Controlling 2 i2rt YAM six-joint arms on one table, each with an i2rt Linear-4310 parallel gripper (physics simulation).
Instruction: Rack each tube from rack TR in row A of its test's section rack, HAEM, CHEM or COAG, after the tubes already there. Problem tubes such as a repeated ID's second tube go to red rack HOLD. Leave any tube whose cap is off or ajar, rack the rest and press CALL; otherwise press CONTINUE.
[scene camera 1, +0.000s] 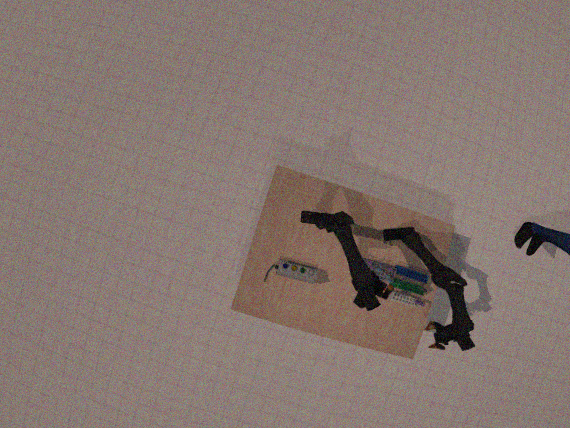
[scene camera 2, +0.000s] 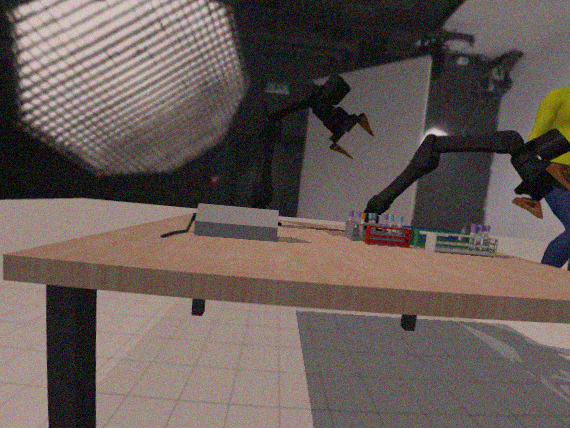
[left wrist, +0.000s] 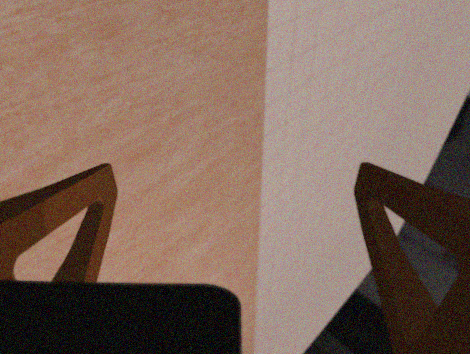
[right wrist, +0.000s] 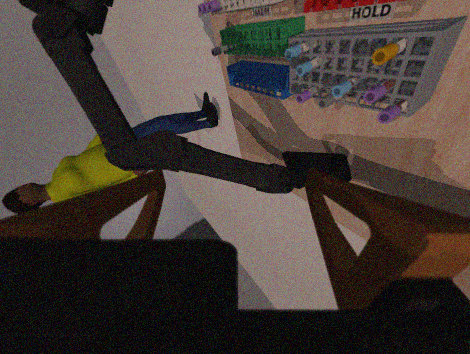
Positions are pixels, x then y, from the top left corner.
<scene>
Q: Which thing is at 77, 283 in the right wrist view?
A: My right gripper.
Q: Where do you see my left gripper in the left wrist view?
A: At 235, 176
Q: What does my left gripper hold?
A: Nothing.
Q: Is my right gripper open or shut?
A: Open.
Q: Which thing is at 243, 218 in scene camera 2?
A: A grey box with coloured buttons.
</scene>
